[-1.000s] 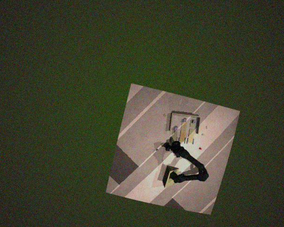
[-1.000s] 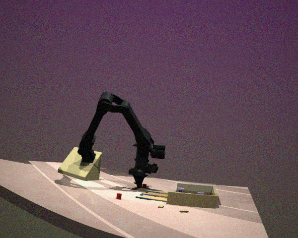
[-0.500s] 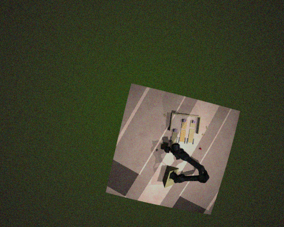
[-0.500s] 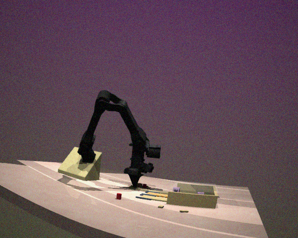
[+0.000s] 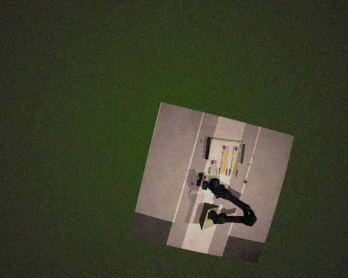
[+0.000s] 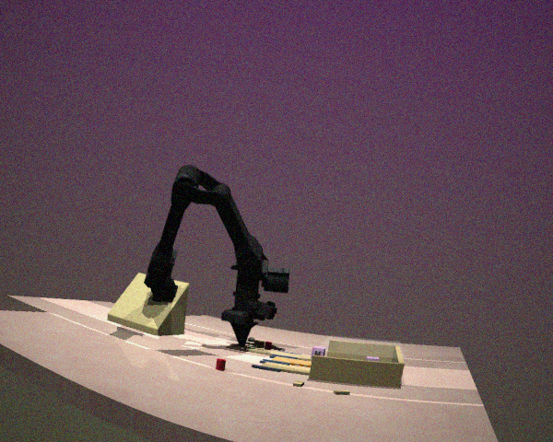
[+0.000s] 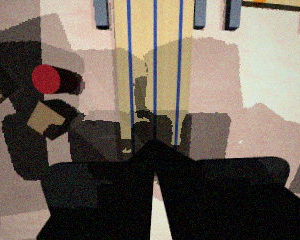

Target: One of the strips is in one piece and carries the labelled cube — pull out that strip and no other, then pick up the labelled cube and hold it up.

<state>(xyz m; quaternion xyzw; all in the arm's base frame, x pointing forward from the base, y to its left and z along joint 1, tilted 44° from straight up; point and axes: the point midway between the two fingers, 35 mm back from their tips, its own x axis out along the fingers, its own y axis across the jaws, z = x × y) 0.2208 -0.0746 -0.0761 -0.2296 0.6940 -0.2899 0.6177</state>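
Now: gripper tip 30 mm short of the small tan block and 70 mm to the right of it.
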